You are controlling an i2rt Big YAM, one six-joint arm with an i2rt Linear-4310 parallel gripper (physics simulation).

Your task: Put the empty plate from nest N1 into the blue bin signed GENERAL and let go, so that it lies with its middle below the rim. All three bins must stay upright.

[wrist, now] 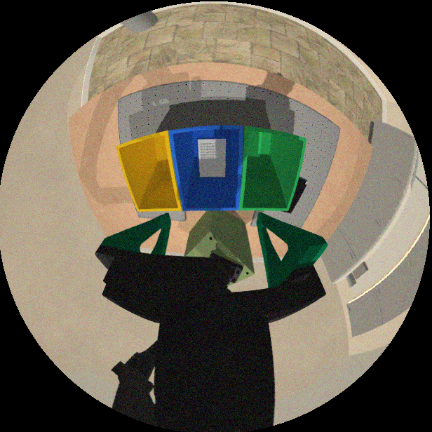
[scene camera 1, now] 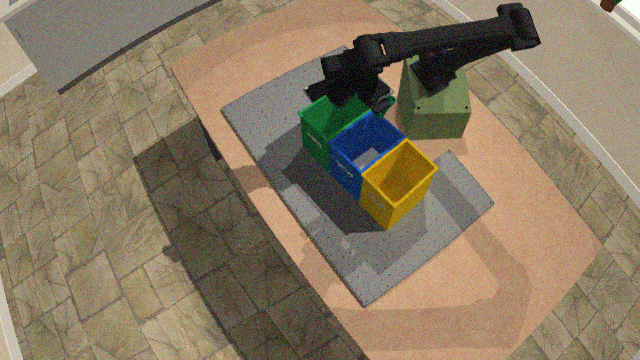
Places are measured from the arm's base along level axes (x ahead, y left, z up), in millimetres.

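Pixels of known places: gripper, between the fingertips: [scene camera 1: 367, 107]; arm's base, origin of its link: [scene camera 1: 429, 75].
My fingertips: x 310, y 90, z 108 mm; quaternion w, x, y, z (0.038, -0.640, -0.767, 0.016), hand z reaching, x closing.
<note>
For each thing: its middle in the pictures, then the offset to it from my fingertips. Level surfaces: height alone.
- plate, middle of its body: [scene camera 1: 366, 167] dx -12, dy +14, dz -300 mm
- blue bin, middle of its body: [scene camera 1: 365, 155] dx -2, dy +16, dz -220 mm
- yellow bin, middle of its body: [scene camera 1: 396, 186] dx -29, dy +145, dz -220 mm
- green bin, middle of its body: [scene camera 1: 335, 127] dx +26, dy -112, dz -220 mm
- grey perforated board, height of its surface: dz -308 mm
- tan table, height of its surface: dz -323 mm
- black object, middle of its body: [scene camera 1: 332, 91] dx -74, dy -307, dz -302 mm
The plate [scene camera 1: 369, 157] [wrist: 212, 160], pale grey with a patch of small wells showing in the wrist view, lies inside the blue bin [scene camera 1: 345, 167] [wrist: 210, 197], low down and below its rim. The blue bin stands upright between the yellow bin [scene camera 1: 376, 200] [wrist: 150, 172] and the green bin [scene camera 1: 314, 140] [wrist: 272, 175], both also upright. The sign lettering on the blue bin is too blurred to read. My gripper [scene camera 1: 362, 101] [wrist: 213, 217] is open and empty, above and beside the bins towards the arm's base, apart from the plate. In scene camera 1 the arm hides part of the gripper.
The bins stand on a grey perforated board [scene camera 1: 250, 115] [wrist: 320, 150] on the tan table [scene camera 1: 550, 240] [wrist: 345, 160]. The green arm base [scene camera 1: 435, 125] [wrist: 217, 227] stands behind them. A black object [scene camera 1: 315, 91] [wrist: 298, 194] shows partly beside the green bin.
</note>
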